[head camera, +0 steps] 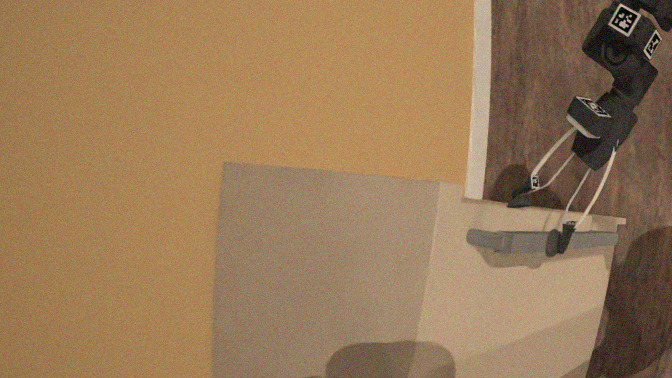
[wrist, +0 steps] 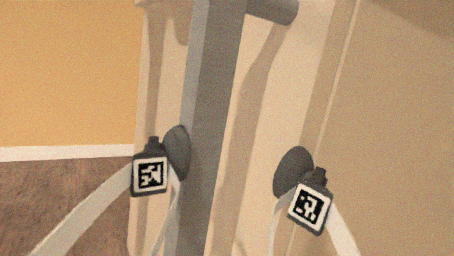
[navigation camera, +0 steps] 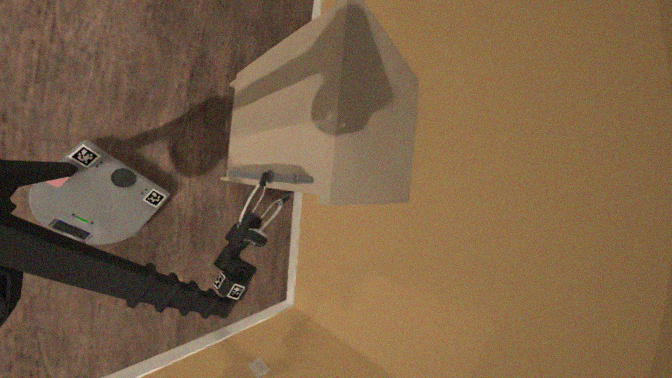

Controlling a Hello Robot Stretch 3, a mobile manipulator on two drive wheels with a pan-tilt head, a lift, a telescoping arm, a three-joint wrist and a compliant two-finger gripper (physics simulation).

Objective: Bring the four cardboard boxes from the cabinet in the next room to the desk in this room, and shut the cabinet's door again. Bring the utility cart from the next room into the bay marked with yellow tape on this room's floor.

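A beige cabinet (head camera: 325,260) (navigation camera: 380,165) stands against the wall. Its door (head camera: 525,300) (navigation camera: 285,145) (wrist: 287,75) bears a long grey bar handle (head camera: 530,242) (navigation camera: 292,177) (wrist: 215,75) near one edge. My gripper (head camera: 542,221) (navigation camera: 276,187) (wrist: 237,155) is partly closed, one finger on each side of the bar. In the wrist view the left pad presses against the bar, while the right pad lies over the door's edge, apart from the bar. The door looks shut. The boxes, desk, cart and taped bay do not show.
My base (navigation camera: 100,205) stands on brown wood floor in front of the cabinet, with my extended arm (navigation camera: 85,270) beside it. Orange walls (head camera: 150,100) (navigation camera: 525,175) (wrist: 65,75) with a white baseboard (head camera: 480,100) meet in a corner near my wrist. Shadows fall on the cabinet.
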